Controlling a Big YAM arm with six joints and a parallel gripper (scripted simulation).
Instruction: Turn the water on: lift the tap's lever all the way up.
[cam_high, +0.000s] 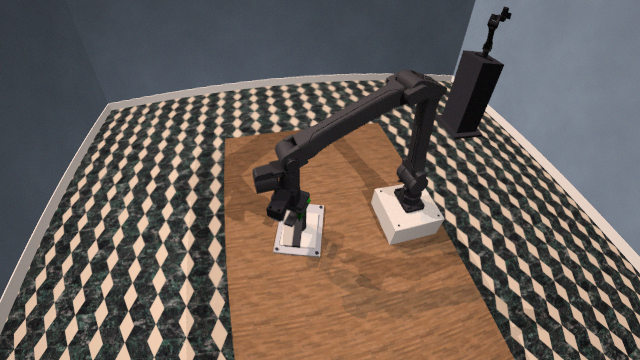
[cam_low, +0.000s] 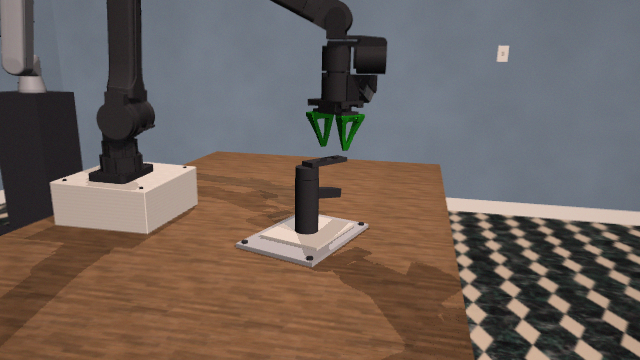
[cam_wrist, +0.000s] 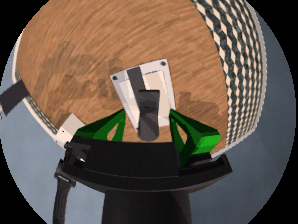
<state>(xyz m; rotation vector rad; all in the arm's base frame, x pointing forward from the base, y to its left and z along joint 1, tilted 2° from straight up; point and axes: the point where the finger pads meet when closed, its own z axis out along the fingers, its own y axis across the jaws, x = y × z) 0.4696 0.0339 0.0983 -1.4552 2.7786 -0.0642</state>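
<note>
The lever is 1 cm behind my hand, 2 cm to the right of it and 3 cm below it. The rest, counted from my hand: black tap 3 cm behind, 5 cm to the right, 8 cm below.
</note>
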